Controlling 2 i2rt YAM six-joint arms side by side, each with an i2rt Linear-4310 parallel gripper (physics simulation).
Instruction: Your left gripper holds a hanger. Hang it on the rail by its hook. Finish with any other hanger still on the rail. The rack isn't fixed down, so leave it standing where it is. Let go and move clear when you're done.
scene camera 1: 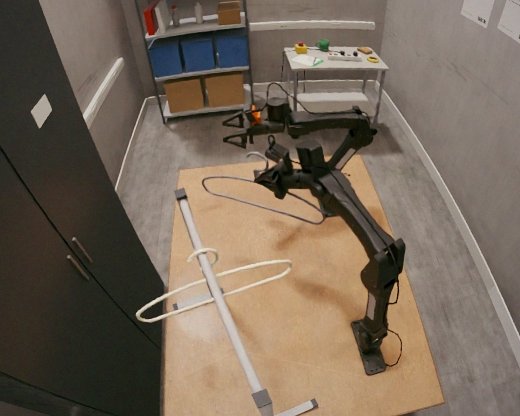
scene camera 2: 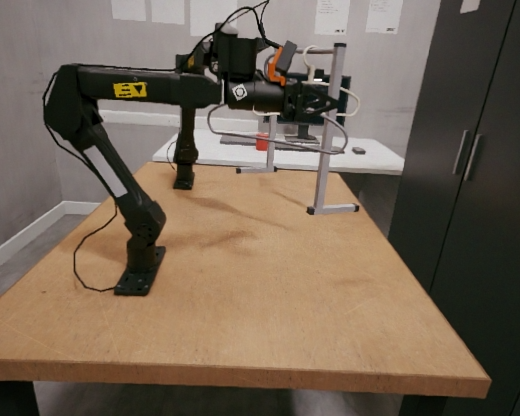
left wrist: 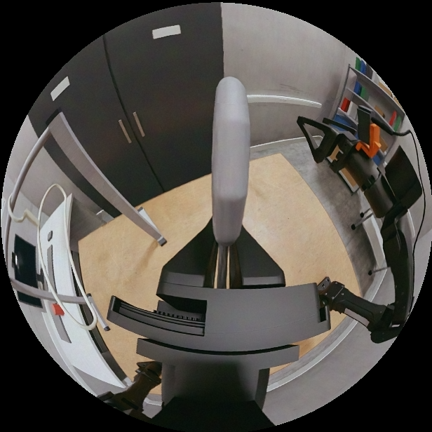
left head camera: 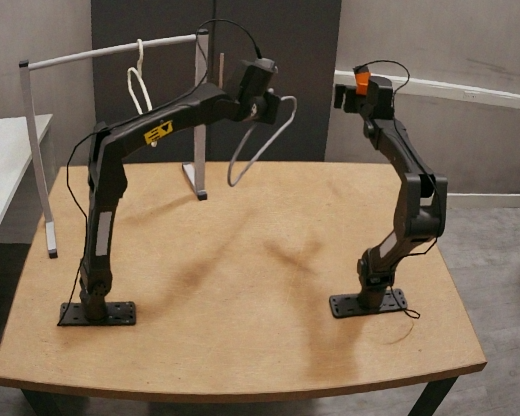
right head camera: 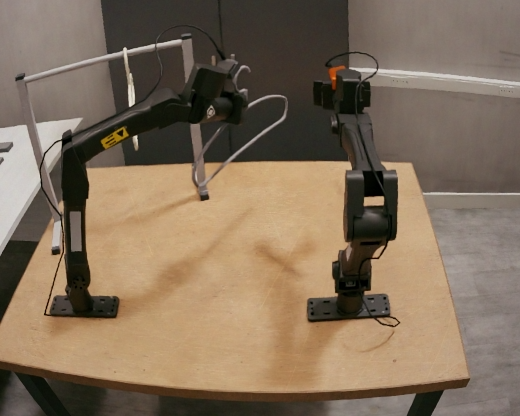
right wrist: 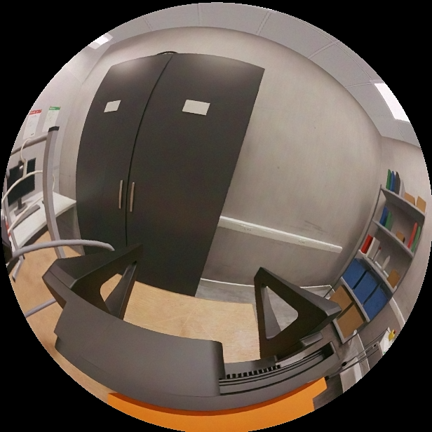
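A grey hanger is held by my left gripper, which is shut on its neck. Its hook stands above the fingers and its loop hangs below. It is apart from the rail, off the rail's far end in scene camera 1. A cream hanger hangs on the rail by its hook. My right gripper is open and empty, beside the grey hanger. In scene camera 2 the left gripper is hidden behind the right arm.
The rack's post nearest the grey hanger stands upright on the table. The rack's other post is at the left in the left head camera. A dark cabinet stands behind the rack.
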